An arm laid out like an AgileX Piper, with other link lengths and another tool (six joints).
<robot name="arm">
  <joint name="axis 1" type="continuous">
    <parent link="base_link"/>
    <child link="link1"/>
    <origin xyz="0 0 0.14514" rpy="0 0 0"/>
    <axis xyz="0 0 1"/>
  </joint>
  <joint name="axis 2" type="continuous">
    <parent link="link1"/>
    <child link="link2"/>
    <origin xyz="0 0 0" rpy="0 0 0"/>
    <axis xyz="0 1 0"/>
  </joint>
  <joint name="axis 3" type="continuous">
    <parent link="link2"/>
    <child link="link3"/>
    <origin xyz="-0.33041 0 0.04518" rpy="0 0 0"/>
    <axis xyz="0 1 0"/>
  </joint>
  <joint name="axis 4" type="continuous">
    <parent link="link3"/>
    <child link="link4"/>
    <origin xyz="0.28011 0 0.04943" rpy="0 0 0"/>
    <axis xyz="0.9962 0 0.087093"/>
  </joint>
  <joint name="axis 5" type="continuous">
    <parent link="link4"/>
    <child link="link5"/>
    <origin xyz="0 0 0" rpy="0 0 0"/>
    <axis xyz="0 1 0"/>
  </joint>
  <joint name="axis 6" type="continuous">
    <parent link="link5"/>
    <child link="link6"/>
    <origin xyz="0.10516 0 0.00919" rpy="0 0 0"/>
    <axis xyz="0.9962 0 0.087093"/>
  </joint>
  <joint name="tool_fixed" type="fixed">
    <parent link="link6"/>
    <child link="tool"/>
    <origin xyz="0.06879 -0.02 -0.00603" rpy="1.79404 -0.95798 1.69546"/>
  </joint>
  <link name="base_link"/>
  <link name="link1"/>
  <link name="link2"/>
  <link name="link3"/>
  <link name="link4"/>
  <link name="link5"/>
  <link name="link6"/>
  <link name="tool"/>
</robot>
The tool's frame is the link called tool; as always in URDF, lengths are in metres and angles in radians. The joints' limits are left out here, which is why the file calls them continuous.
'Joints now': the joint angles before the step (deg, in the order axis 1, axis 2, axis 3, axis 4, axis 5, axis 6). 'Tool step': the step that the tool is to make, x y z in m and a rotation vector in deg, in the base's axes. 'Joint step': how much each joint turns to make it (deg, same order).
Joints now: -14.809, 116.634, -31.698, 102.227, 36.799, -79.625
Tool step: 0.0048, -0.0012, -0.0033, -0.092, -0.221, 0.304
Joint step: -0.002, 1.012, -1.011, -0.003, 0.071, -0.380
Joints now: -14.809, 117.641, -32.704, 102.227, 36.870, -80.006
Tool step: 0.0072, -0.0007, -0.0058, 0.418, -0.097, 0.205
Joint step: -0.008, 1.805, -1.604, -0.022, 0.488, -0.142
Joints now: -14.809, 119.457, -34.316, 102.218, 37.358, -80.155
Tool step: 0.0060, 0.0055, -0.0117, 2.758, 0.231, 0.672
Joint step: -0.004, 3.665, -1.857, 0.098, 2.806, -0.462
